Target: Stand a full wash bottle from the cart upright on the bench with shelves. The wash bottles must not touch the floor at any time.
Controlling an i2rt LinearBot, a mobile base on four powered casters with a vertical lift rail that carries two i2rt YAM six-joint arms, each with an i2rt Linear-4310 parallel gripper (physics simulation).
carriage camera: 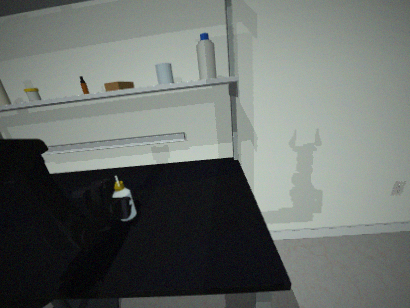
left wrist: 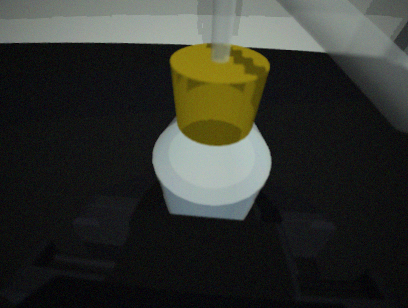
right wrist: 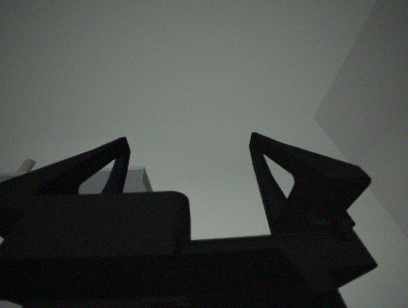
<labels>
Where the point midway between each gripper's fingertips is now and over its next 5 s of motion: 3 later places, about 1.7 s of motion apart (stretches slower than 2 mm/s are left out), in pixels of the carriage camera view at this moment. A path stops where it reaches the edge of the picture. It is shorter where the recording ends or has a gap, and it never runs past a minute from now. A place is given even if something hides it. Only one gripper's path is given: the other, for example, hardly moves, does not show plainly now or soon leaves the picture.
The left gripper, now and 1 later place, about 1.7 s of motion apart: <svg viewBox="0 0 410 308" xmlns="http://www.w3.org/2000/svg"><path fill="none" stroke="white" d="M127 199L106 215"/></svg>
</labels>
